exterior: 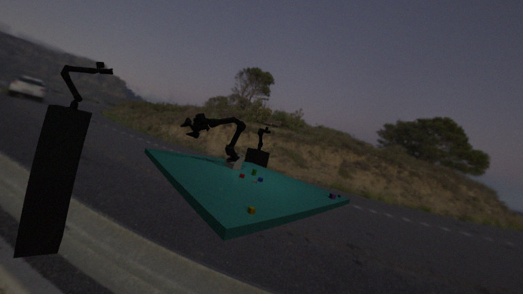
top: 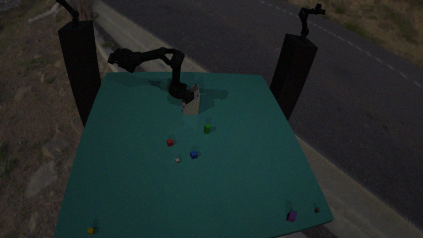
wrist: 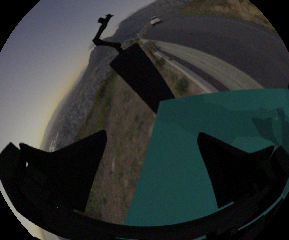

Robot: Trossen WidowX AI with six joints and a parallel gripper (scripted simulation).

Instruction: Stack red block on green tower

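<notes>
Right now my gripper tip is 45 cm short of the red block, 35 cm to the right of it and 22 cm above it. The rest, counted from my gripper tip: small pale block 56 cm ahead, 39 cm to the left, 23 cm below; blue block 53 cm ahead, 48 cm to the left, 22 cm below; yellow block 96 cm ahead, 22 cm below, 1 cm to the left.
</notes>
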